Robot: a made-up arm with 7 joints.
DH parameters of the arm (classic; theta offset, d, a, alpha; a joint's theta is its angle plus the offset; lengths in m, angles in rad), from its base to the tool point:
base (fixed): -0.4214 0 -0.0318 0
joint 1: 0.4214 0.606 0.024 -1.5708
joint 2: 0 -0.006 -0.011 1.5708
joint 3: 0 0.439 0.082 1.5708
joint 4: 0 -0.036 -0.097 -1.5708
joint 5: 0 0.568 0.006 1.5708
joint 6: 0 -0.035 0.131 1.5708
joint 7: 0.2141 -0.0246 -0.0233 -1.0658
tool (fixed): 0.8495 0.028 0 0
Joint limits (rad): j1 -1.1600..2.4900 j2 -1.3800..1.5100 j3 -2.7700..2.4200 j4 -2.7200..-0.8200 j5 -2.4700..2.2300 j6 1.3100..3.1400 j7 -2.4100..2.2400
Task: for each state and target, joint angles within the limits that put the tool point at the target. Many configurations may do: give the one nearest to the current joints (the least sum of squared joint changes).
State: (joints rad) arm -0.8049 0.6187 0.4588 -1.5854 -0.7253 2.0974 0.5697
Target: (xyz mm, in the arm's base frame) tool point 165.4 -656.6 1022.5
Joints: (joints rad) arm -1.1600 -0.1362 -0.2463 -1.9219 -0.7606 2.1048 0.5622
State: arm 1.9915 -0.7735 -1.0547 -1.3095 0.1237 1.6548 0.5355
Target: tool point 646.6 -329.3 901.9
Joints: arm 1.3500 -1.0833 -1.4267 -1.8974 0.0884 1.5632 0.5134
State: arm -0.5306 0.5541 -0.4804 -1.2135 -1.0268 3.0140 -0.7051
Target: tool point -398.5 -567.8 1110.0
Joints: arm -1.1600 0.0293 -1.2146 -1.7008 -1.0729 3.1400 -0.6449
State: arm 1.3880 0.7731 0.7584 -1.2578 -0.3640 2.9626 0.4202
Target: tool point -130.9 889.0 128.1
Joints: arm 1.3617 1.5100 0.3457 -1.2700 -0.2974 2.7093 0.3895
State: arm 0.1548 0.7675 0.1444 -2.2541 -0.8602 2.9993 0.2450
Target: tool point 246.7 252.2 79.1
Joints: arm 0.2638 1.3042 0.0730 -2.3022 -0.8465 2.8841 0.2359
